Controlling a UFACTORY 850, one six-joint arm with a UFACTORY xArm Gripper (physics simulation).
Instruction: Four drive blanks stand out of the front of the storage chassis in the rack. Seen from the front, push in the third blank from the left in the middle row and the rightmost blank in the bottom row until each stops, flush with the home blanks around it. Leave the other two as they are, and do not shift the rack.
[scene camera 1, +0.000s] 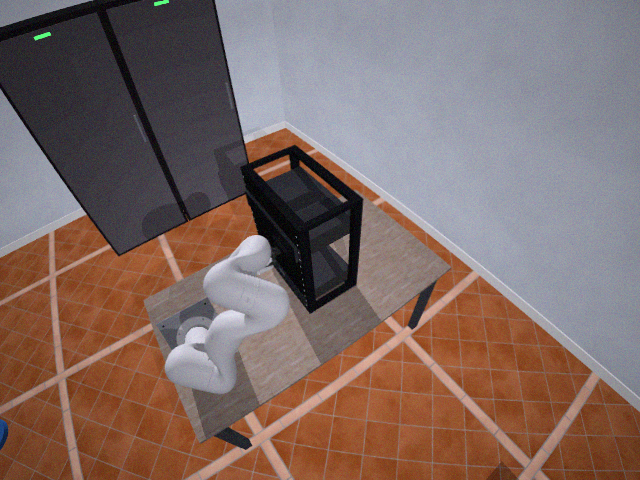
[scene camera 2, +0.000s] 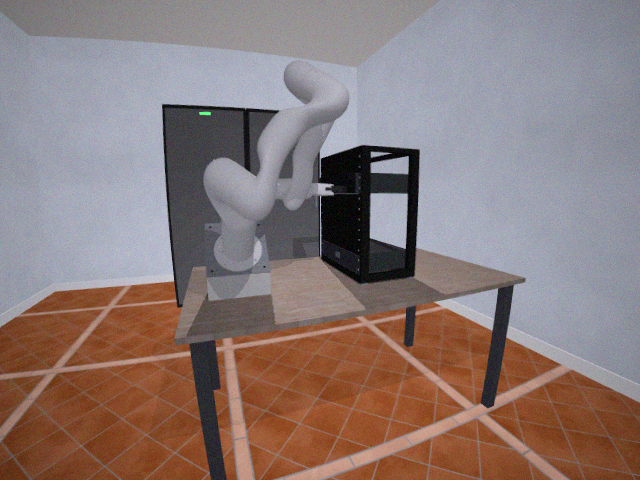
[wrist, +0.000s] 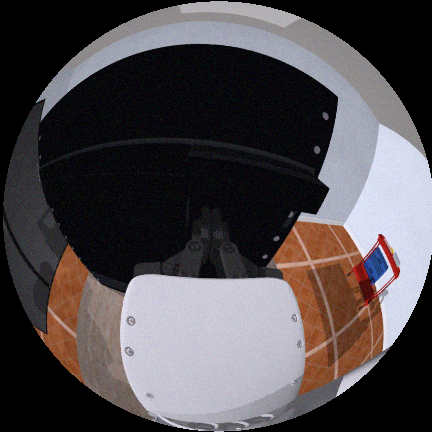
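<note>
The black rack (scene camera 1: 356, 242) (scene camera 2: 364, 222) stands upright on the table. The storage chassis (scene camera 1: 289, 187) (scene camera 2: 388, 183) sits in its upper part and is very dark. My gripper (wrist: 208, 218) is shut and empty, its fingers pointing at the dark chassis front. In scene camera 2 the fingers reach the rack front at chassis height; contact cannot be told. In the wrist view a dark block (wrist: 312, 192) stands out to the right of the fingertips; which part it is cannot be told. Single blanks and their rows cannot be made out. In scene camera 1 the arm and rack hide the fingertips.
A wooden table (scene camera 1: 408, 258) (scene camera 2: 465, 271) carries the arm and rack. Another dark unit (scene camera 2: 387, 258) sits low in the rack. A tall dark cabinet (scene camera 1: 77, 118) (scene camera 2: 206, 155) stands behind. A red and blue cart (wrist: 369, 290) stands on the floor to the right in the wrist view.
</note>
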